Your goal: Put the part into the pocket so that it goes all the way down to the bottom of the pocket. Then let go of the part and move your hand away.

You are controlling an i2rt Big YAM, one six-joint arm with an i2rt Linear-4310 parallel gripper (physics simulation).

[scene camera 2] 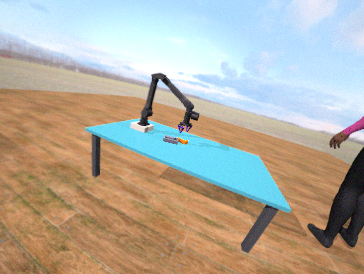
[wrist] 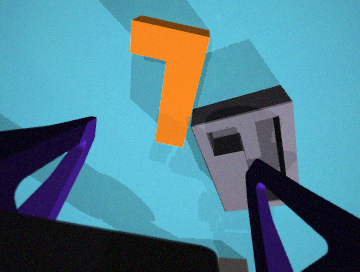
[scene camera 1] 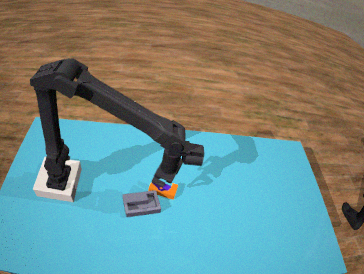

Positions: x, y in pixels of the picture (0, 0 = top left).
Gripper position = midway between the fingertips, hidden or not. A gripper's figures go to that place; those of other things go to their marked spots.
My gripper [wrist: 178, 147]: 0.12 m from the lens. An orange L-shaped block [wrist: 183, 47] is 0.17 m from the lens. A grey pocket block [wrist: 231, 134]: 0.24 m from the lens. The marked spots on the grey pocket block and the orange L-shaped block are 0.11 m apart.
